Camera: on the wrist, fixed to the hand. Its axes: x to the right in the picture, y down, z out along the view.
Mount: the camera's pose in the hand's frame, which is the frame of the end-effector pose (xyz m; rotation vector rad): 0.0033 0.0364 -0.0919 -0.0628 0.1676 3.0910
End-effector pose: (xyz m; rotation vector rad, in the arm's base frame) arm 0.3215 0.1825 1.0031 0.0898 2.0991 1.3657
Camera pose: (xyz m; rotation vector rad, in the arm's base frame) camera 0.2601 0.1268 1.0570 -1.7988 0.0224 -0.8080
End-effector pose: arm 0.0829 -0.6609 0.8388 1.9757 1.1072 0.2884
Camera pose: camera 0.0563 -0.6170 0.9234 -1.3006 2.2154 -1.3775
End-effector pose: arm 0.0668 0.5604 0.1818 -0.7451 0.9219 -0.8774
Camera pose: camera -0.0031 0.5585 0.1119 1.0652 1.0101 1.8327
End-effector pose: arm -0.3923 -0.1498 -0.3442 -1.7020 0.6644 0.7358
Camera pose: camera -0.4048 -0.2476 -0.3514 -0.6181 -1.9599 -1.3765
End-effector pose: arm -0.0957 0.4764 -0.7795 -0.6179 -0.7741 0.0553
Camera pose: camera -0.0255 0.4611 -0.8475 -1.2402 1.0458 2.6726
